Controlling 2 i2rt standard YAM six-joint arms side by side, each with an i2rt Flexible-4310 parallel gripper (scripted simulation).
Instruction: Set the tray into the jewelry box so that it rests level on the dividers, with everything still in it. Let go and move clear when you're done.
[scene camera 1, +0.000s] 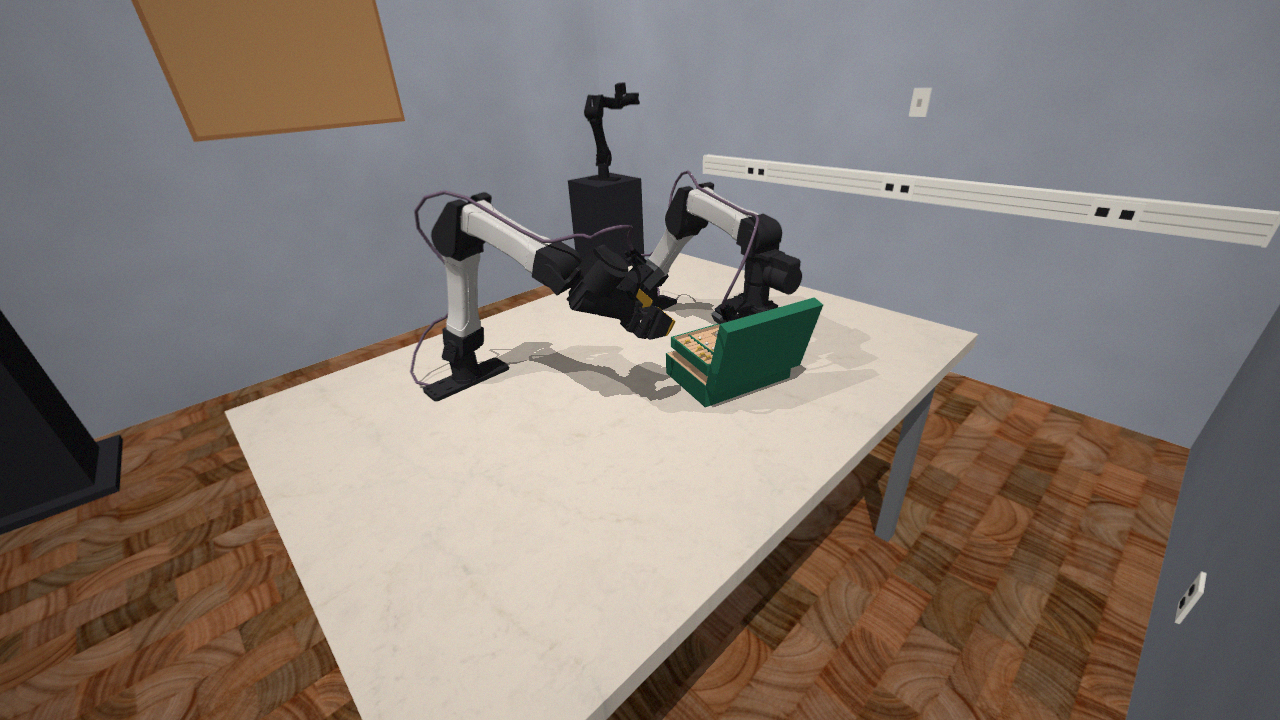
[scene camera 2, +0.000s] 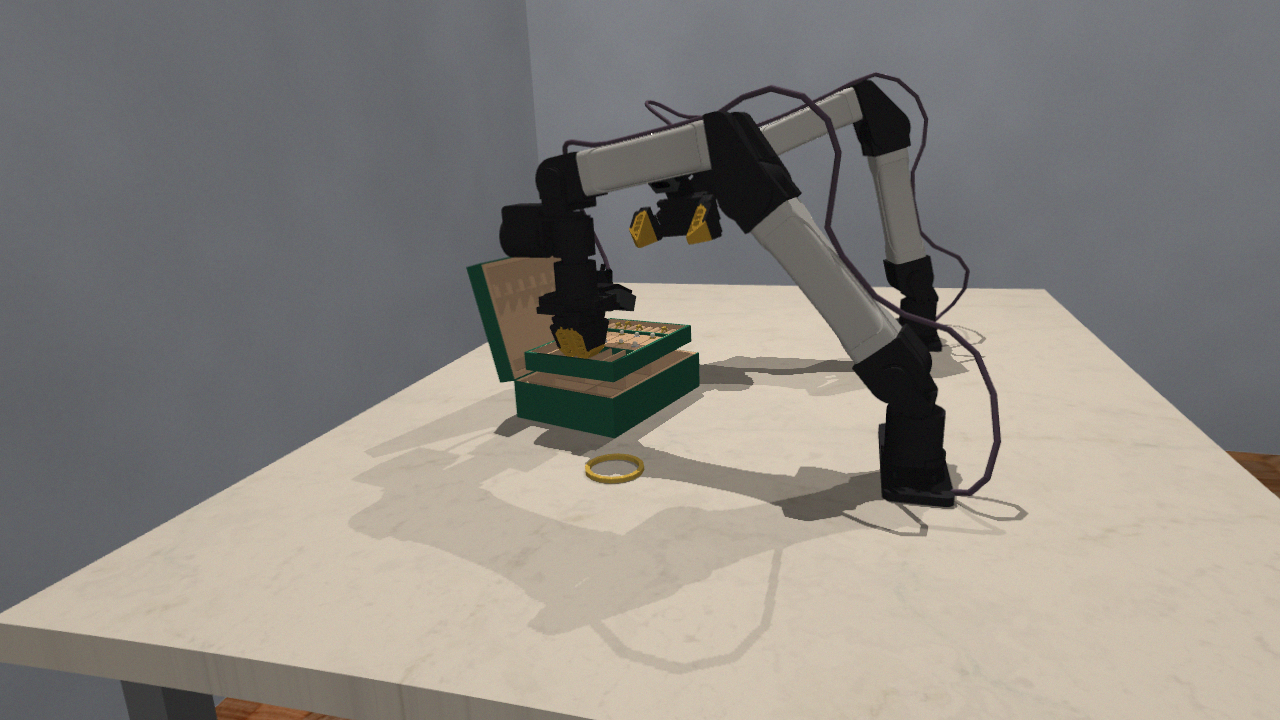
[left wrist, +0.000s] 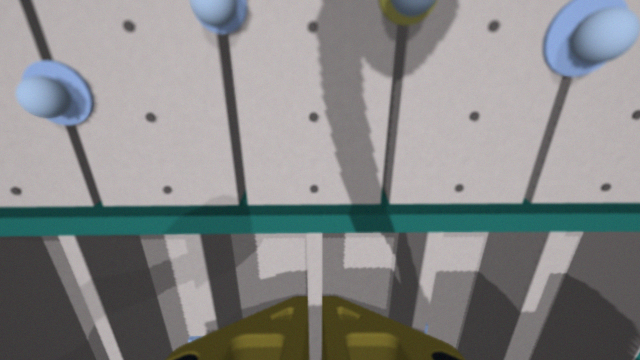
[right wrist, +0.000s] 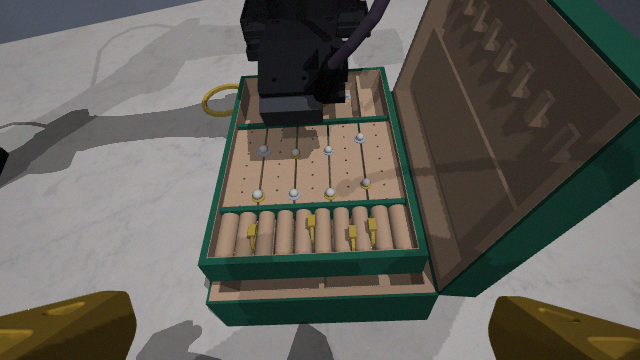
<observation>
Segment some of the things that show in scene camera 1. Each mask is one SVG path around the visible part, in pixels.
The left gripper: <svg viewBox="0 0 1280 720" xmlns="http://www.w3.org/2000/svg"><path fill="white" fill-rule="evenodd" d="M734 296L734 298L742 297L744 301L753 304L753 308L738 312L739 319L778 308L777 304L769 300L770 287L766 285L752 285L745 280L744 293Z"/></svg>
The right gripper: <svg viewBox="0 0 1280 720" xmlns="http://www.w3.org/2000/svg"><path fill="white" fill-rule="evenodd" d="M598 314L599 316L619 319L621 321L620 324L626 331L634 333L637 338L647 338L649 340L668 336L676 322L659 307L652 306L653 300L640 289L633 300L629 299L627 292L619 289L623 280L608 296L606 307ZM650 306L647 315L643 315L643 313L639 310L639 308Z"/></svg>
A jewelry box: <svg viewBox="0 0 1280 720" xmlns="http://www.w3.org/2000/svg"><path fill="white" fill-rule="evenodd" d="M823 304L813 297L722 323L719 326L708 376L698 370L677 351L666 353L666 373L704 407L790 378L791 368L799 366L802 362Z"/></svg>
</observation>
